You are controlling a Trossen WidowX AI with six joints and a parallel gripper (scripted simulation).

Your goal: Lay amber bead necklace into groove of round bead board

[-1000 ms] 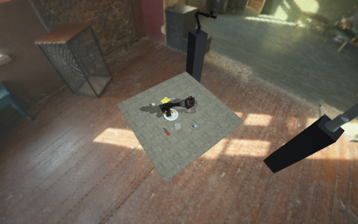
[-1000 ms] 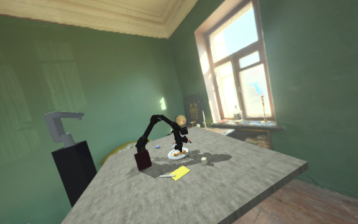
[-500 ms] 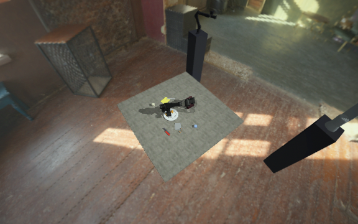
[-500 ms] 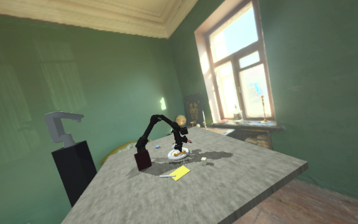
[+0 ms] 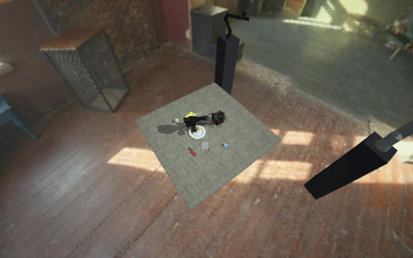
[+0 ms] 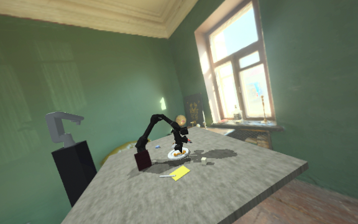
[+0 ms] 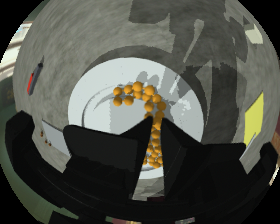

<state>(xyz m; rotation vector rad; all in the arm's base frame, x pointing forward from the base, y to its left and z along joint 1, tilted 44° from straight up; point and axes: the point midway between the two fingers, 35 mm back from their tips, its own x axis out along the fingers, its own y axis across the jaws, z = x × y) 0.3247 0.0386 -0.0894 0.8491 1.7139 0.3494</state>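
The board lies 40 mm to the left of my gripper tip, 30 mm behind it and 20 mm below it. The rest, counted from my gripper tip: grey square: 250 mm to the left, 20 mm below, 20 mm behind; then small white cube: 220 mm to the right, 120 mm ahead, 10 mm below; then yellow card: 220 mm to the right, 80 mm behind, 20 mm below.
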